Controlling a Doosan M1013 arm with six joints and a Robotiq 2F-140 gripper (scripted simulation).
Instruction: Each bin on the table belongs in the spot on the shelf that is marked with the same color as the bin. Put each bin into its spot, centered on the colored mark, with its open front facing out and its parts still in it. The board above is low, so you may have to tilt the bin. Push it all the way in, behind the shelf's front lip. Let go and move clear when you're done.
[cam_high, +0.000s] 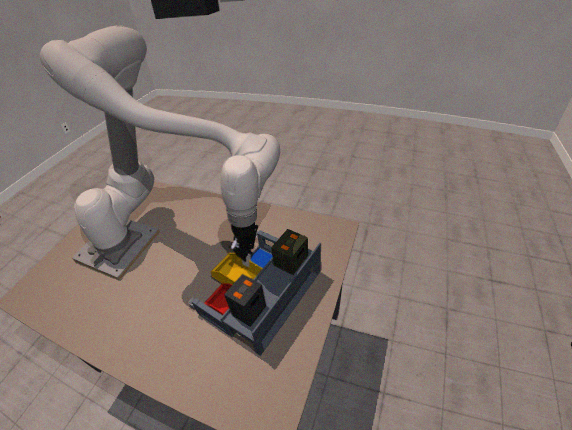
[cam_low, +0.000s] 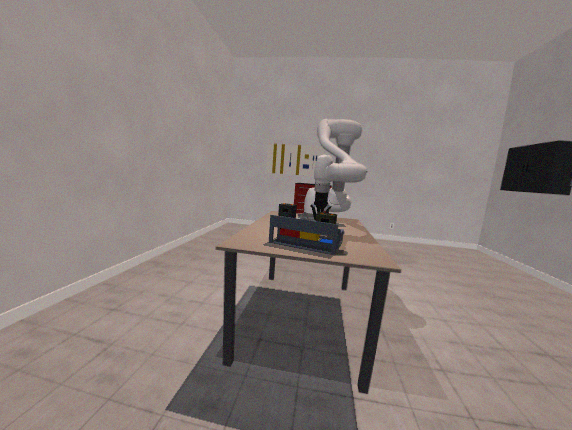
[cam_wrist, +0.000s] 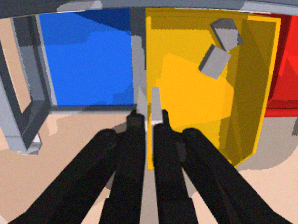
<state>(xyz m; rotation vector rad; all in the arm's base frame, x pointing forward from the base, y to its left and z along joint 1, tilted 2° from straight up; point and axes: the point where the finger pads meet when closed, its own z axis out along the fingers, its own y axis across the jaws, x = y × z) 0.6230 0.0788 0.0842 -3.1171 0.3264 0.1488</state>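
Right now the yellow bin is 20 mm behind my hand, 50 mm to the right of it and 40 mm below it. The rest, counted from my hand: red bin (10 mm ahead, 160 mm to the right, 50 mm below); grey shelf (140 mm ahead, 80 mm to the right, 10 mm above).
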